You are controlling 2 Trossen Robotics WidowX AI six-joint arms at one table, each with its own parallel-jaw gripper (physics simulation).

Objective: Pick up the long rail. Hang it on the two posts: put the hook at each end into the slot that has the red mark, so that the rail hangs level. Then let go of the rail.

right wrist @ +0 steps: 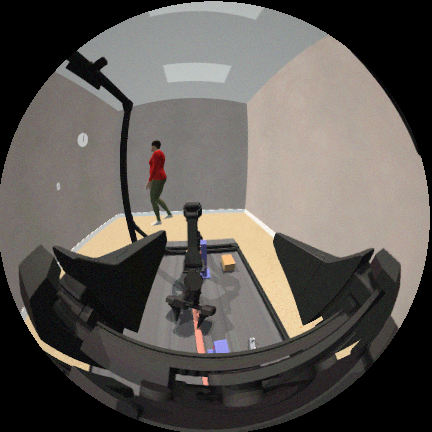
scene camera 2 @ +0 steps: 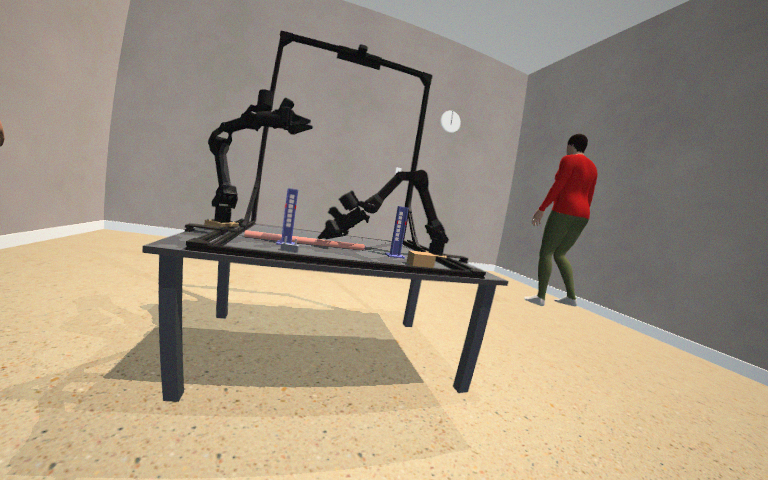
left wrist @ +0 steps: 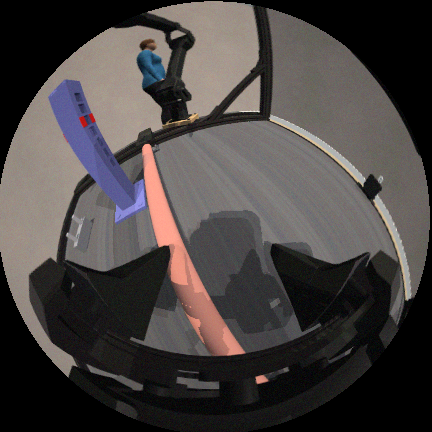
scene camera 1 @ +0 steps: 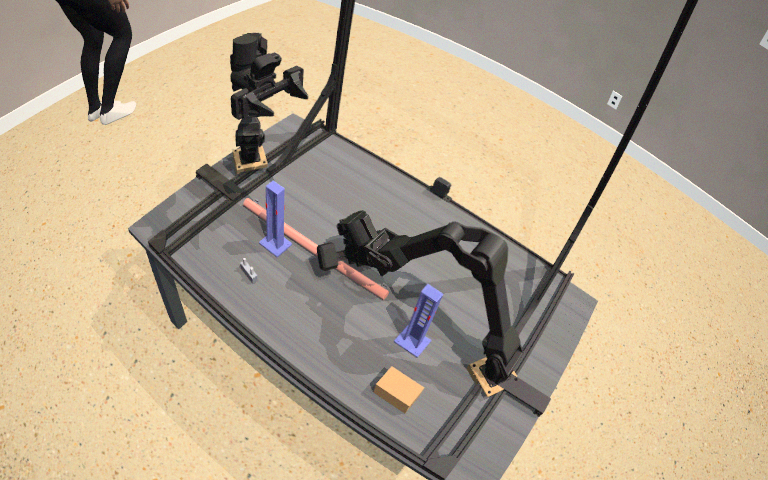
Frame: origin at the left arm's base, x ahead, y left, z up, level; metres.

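Seen in the pictures: left gripper, fingertip midpoint: (right wrist: pixel 186 324) (scene camera 2: pixel 321 238) (left wrist: pixel 221 250) (scene camera 1: pixel 338 246); right gripper, fingertip midpoint: (right wrist: pixel 221 237) (scene camera 2: pixel 311 124) (scene camera 1: pixel 291 105); left arm's base, link origin: (scene camera 2: pixel 435 253) (scene camera 1: pixel 495 372); right arm's base, link origin: (scene camera 2: pixel 222 221) (left wrist: pixel 180 118) (scene camera 1: pixel 249 156).
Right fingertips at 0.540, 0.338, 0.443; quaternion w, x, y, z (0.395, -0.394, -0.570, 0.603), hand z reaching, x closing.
Offsets run from my right fingertips to a thing's top centre, as dx, dy, dz. "*": to the spot under its first point.
The long salmon rail {-0.017, -0.067, -0.441} (scene camera 1: pixel 300 237) (scene camera 2: pixel 339 244) (left wrist: pixel 162 215) (right wrist: pixel 199 337) lies on the table, passing behind the left-hand blue post {+0.023, +0.023, -0.254} (scene camera 1: pixel 275 212) (scene camera 2: pixel 290 215) (left wrist: pixel 95 150) in scene camera 1. The right-hand blue post {-0.369, -0.196, -0.254} (scene camera 1: pixel 421 316) (scene camera 2: pixel 399 232) (right wrist: pixel 204 255) stands beyond the rail's near end. Both posts are upright, with red marks beside a slot. My left gripper (scene camera 2: pixel 321 237) (left wrist: pixel 221 250) (right wrist: pixel 186 324) is open, low over the rail's middle; the rail shows between its fingers, nearer one finger, ungripped. My right gripper (scene camera 1: pixel 288 105) (scene camera 2: pixel 310 126) (right wrist: pixel 221 237) is open and empty, high above the table's far left. The rail's hooks are hard to make out.
An orange block {-0.487, -0.098, -0.417} (scene camera 1: pixel 398 388) (scene camera 2: pixel 421 258) (right wrist: pixel 228 263) lies near the right-hand post. A small grey two-pin piece {-0.053, +0.121, -0.420} (scene camera 1: pixel 248 270) (left wrist: pixel 82 233) (right wrist: pixel 252 343) lies near the left-hand post. A black frame edges the table, with tall uprights. A small black box {* +0.051, -0.499, -0.426} (scene camera 1: pixel 441 187) (left wrist: pixel 372 186) is at the far edge.
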